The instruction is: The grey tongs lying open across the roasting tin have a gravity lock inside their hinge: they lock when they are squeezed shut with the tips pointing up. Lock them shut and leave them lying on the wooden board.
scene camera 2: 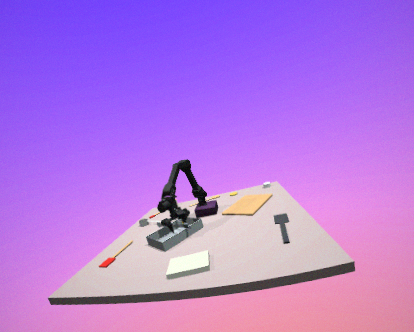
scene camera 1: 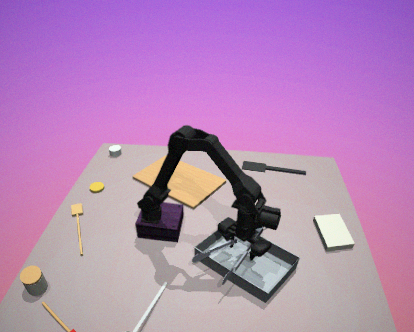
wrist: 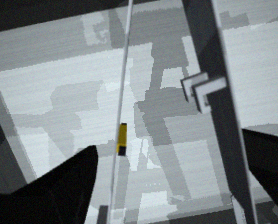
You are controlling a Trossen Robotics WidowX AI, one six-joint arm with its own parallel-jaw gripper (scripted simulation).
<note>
The gripper [scene camera 1: 241, 253] is open, with nothing in its grasp. Also in view: a cream block [scene camera 1: 332, 230], a wooden board [scene camera 1: 190, 186] and a roasting tin [scene camera 2: 163, 239].
The cream block also shows in scene camera 2 [scene camera 2: 199, 262]. The gripper is seen too in the wrist view [wrist: 163, 143]. The roasting tin is seen too in the wrist view [wrist: 68, 68]. The wrist view misses the cream block: it is out of frame.
</note>
